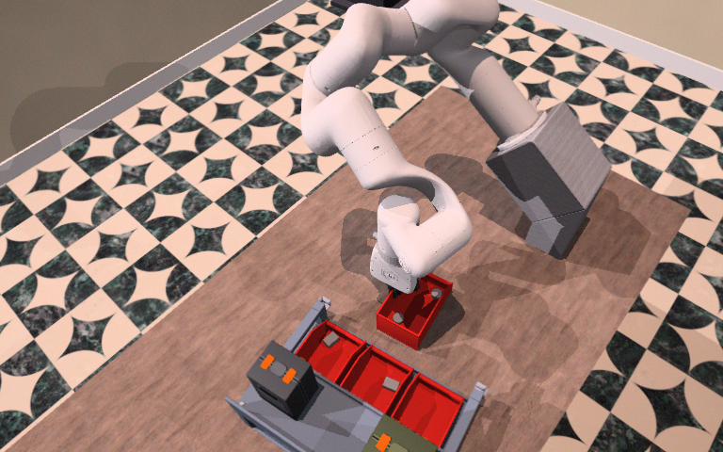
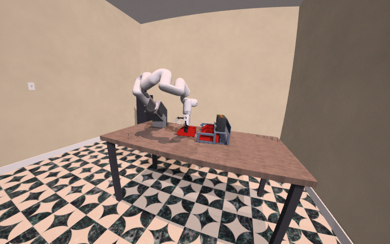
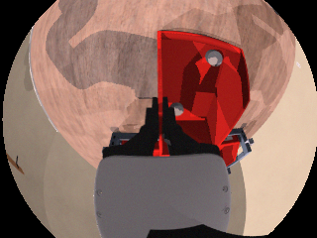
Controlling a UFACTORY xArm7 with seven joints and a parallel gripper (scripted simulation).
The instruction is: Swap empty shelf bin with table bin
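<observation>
The olive box lies 30 cm ahead of my hand, 21 cm to the left of it and 9 cm above it.
</observation>
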